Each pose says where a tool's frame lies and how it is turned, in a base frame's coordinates. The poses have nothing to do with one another.
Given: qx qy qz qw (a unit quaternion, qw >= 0); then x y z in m.
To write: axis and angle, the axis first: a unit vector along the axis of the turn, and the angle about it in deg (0 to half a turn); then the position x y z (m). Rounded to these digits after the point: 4 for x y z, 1 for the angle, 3 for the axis.
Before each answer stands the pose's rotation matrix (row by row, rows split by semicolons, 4 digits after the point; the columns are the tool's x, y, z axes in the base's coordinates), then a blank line. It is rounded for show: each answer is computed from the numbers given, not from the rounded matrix.
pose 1, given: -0.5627 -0.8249 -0.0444 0.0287 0.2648 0.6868 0.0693
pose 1, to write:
-0.3650 0.9310 0.0026; 0.9259 0.3627 0.1056; 0.0973 0.0410 -0.9944

-0.563 -0.825 -0.044 176.7 0.2648 0.6868 0.0693
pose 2, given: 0.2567 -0.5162 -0.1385 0.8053 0.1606 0.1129 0.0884
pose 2, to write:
0.4287 -0.0419 -0.9025; -0.4881 0.8299 -0.2704; 0.7602 0.5564 0.3353

0.433 -0.871 -0.234 72.7 0.1606 0.1129 0.0884
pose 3, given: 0.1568 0.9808 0.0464 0.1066 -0.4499 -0.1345 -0.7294
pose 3, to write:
-0.9281 0.2977 0.2236; 0.3174 0.9465 0.0576; -0.1945 0.1244 -0.9730

0.158 0.986 0.047 167.8 -0.4499 -0.1345 -0.7294
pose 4, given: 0.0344 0.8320 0.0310 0.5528 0.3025 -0.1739 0.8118
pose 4, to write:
-0.3864 0.0230 0.9220; 0.0915 0.9957 0.0136; -0.9178 0.0896 -0.3869

0.041 0.998 0.037 112.9 0.3025 -0.1739 0.8118
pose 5, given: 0.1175 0.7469 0.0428 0.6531 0.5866 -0.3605 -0.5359
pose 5, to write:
-0.1193 0.1196 0.9856; 0.2314 0.9687 -0.0895; -0.9655 0.2174 -0.1433

0.155 0.986 0.057 98.5 0.5866 -0.3605 -0.5359
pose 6, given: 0.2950 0.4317 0.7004 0.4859 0.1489 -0.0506 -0.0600
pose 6, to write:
-0.3538 -0.4259 0.8327; 0.9353 -0.1551 0.3180; -0.0063 0.8914 0.4532

0.338 0.494 0.801 121.9 0.1489 -0.0506 -0.0600
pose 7, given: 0.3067 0.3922 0.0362 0.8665 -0.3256 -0.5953 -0.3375
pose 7, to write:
0.6897 0.1778 0.7019; 0.3033 0.8093 -0.5031; -0.6575 0.5599 0.5042

0.614 0.786 0.073 59.9 -0.3256 -0.5953 -0.3375
